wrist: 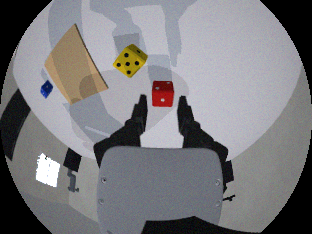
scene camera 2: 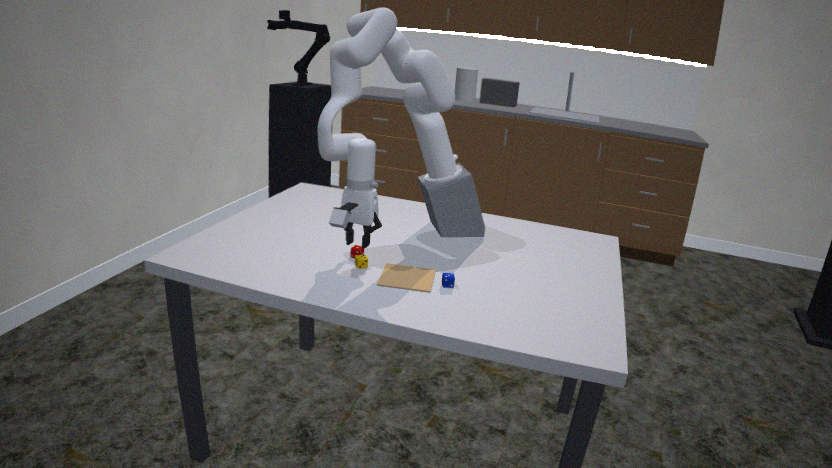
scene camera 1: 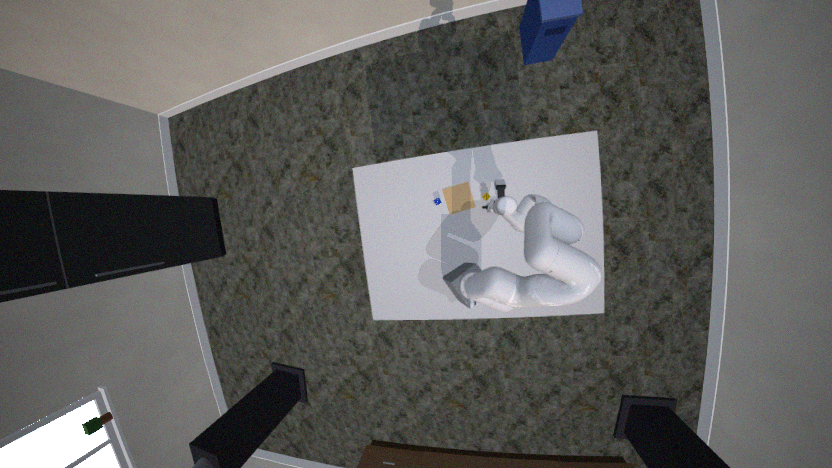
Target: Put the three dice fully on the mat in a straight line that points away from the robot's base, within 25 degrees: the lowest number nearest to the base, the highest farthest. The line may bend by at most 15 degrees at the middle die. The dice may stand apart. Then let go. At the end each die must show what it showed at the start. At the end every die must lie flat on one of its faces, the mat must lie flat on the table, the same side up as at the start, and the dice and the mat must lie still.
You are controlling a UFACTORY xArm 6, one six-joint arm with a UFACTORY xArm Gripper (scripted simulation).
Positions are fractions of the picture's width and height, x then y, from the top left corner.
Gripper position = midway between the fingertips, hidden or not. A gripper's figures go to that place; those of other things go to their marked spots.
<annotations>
My gripper (wrist: 0.52, 0.44): 0.14 m from the lens. A yellow die (wrist: 0.42, 0.25) is 0.12 m from the lens. A tan mat (wrist: 0.23, 0.28) is 0.21 m from the lens. The marked spots on the yellow die and the tan mat are 0.13 m apart.
</annotations>
